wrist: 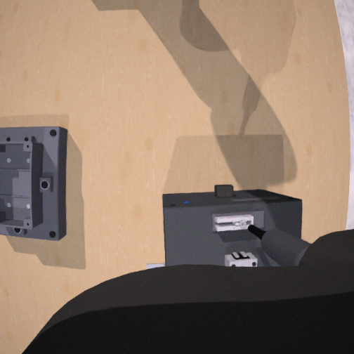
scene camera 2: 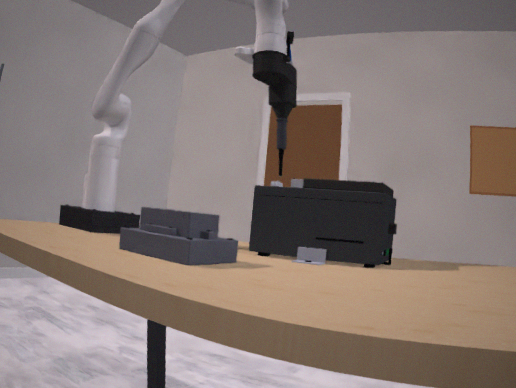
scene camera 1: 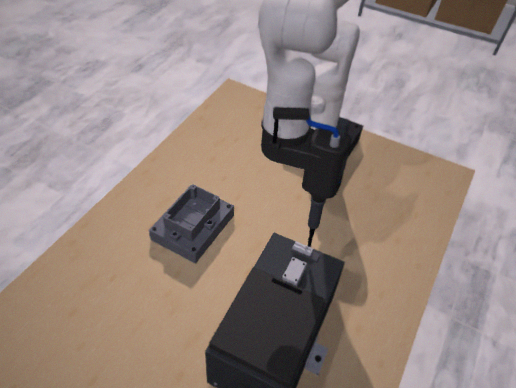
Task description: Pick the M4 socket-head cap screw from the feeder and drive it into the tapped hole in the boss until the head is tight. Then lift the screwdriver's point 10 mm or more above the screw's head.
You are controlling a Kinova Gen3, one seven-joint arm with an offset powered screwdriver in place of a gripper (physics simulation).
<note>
I see a dark feeder (wrist: 188, 239) and a pale pick-up block (wrist: 257, 215).
</note>
